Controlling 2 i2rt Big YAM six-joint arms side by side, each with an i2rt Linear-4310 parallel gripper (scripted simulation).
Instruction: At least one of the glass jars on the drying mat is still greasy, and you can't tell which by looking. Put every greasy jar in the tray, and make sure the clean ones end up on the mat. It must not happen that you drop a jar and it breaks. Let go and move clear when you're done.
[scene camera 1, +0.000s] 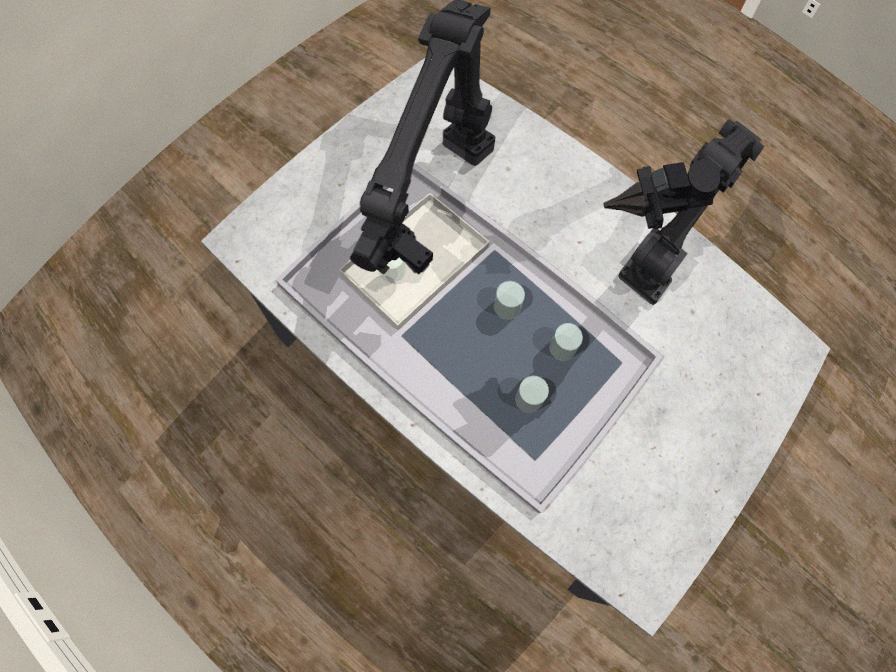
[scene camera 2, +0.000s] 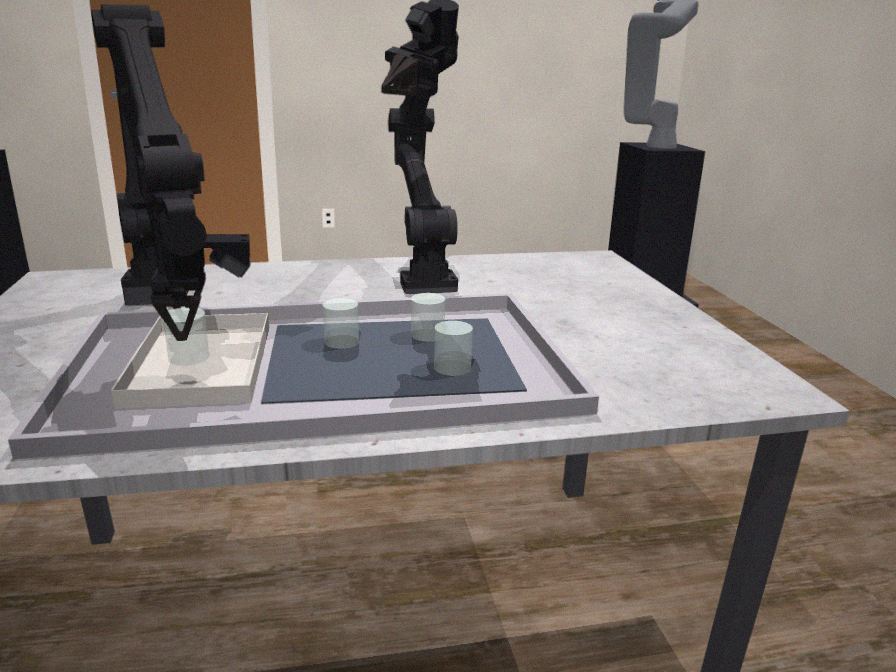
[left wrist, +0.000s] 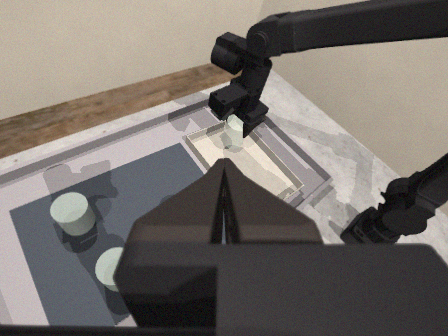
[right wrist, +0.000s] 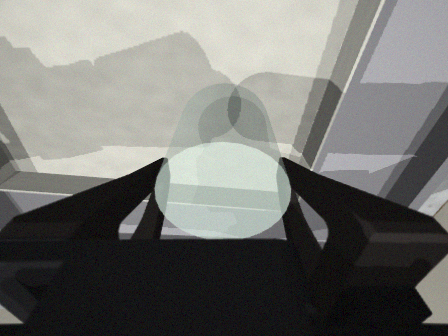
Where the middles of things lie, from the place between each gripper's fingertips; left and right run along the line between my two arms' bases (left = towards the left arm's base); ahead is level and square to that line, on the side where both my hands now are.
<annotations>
My right gripper (scene camera 2: 184, 332) is now 70 mm past the cream tray (scene camera 2: 233, 339), 10 mm to the right of it and 90 mm above it. The rest, counted from my right hand: dark drying mat (scene camera 1: 486, 357): 60 mm behind, 330 mm to the left, 90 mm below.
Right now the dark drying mat is 17 cm ahead of my left hand (scene camera 2: 382, 89), 1 cm to the right of it and 43 cm below it. Also, from my left hand: cream tray: 16 cm ahead, 33 cm to the right, 43 cm below.
</annotations>
